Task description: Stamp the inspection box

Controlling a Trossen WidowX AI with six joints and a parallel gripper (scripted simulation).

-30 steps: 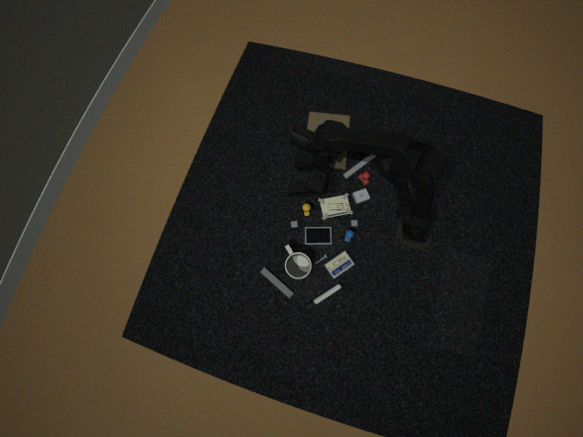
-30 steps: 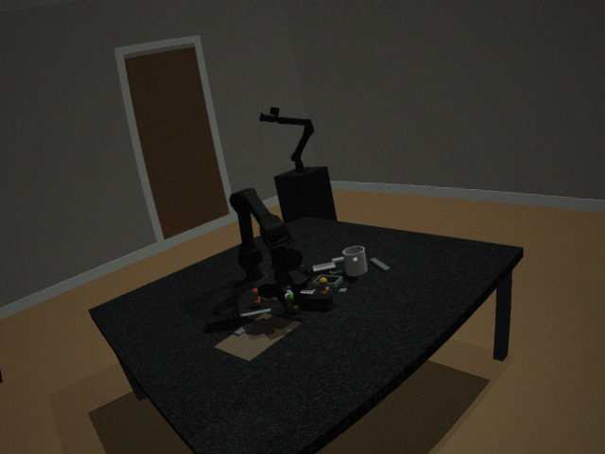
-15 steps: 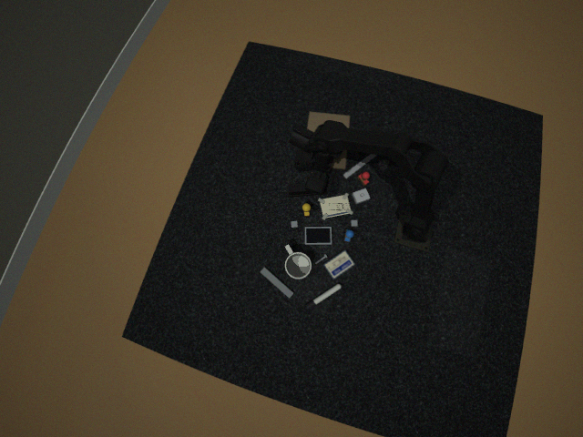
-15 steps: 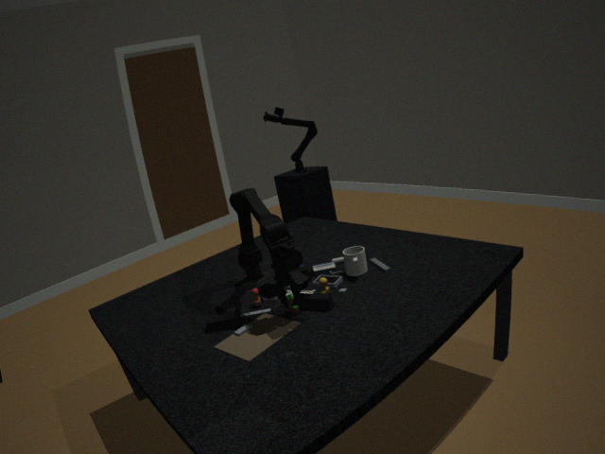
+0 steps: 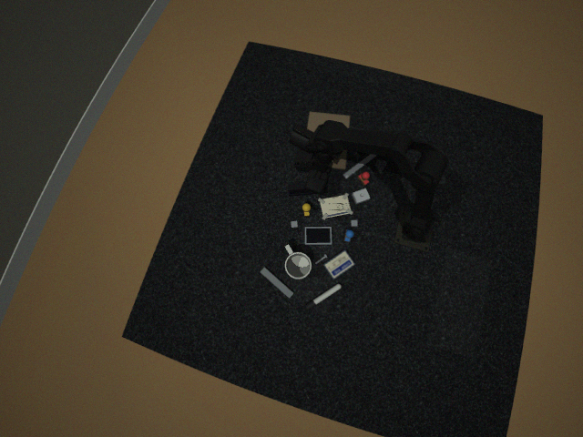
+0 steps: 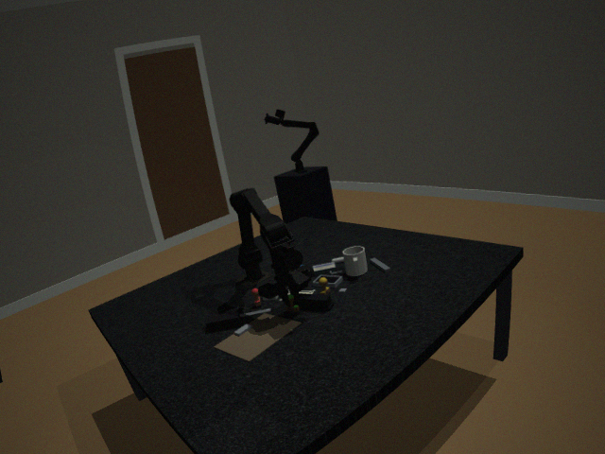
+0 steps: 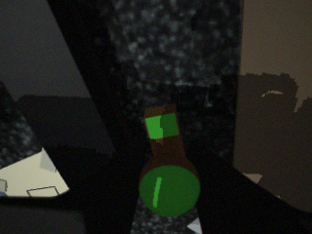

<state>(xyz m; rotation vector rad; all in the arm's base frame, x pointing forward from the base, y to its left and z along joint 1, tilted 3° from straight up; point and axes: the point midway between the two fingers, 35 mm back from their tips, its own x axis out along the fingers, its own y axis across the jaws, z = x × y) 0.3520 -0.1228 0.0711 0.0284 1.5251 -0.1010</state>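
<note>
My gripper tip is now 210 mm to the right of the ink pad, 40 mm past it and 20 mm above it. Also, from my gripper tip: yellow-knob stamp 130 mm to the left, 20 mm ahead, 10 mm below; cream card 90 mm to the left, 80 mm behind, 30 mm below; PASS stamp 10 mm below.
</note>
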